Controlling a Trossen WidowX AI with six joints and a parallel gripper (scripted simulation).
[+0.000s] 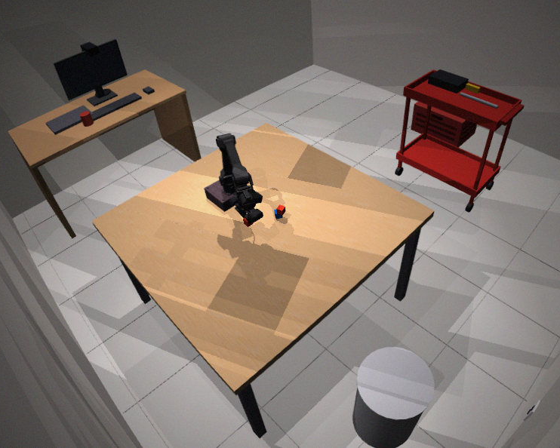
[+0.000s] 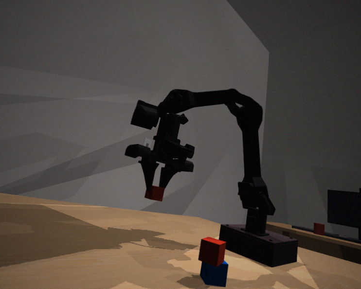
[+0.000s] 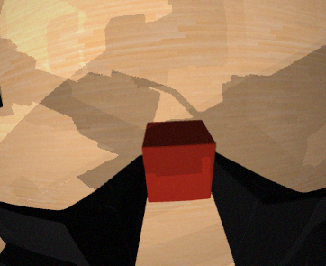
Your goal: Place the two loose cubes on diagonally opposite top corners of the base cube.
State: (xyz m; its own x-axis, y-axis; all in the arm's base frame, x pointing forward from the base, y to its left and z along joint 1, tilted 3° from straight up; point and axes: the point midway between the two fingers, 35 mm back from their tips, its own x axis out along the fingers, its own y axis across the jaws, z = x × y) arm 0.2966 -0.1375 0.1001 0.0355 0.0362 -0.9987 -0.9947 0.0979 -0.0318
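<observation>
Now: the blue cube 200 mm to the left of my gripper tip, 100 mm below it and 10 mm behind it.
</observation>
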